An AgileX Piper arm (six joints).
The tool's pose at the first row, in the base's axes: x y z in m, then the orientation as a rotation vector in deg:
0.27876 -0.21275 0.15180 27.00 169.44 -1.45
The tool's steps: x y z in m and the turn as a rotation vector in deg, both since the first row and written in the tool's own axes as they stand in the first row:
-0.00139 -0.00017 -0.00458 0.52 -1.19 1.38
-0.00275 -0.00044 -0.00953 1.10 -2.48 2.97
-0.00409 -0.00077 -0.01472 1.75 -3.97 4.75
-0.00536 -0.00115 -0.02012 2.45 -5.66 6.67
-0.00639 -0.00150 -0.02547 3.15 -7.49 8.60
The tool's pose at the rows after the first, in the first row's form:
0.27936 -0.21316 0.15653 28.91 167.99 -2.33
0.27986 -0.21364 0.16163 31.09 166.37 -3.29
0.28028 -0.21416 0.16696 33.49 164.48 -4.36
0.28059 -0.21470 0.17248 36.00 162.31 -5.51
0.28069 -0.21513 0.17792 38.43 159.96 -6.67

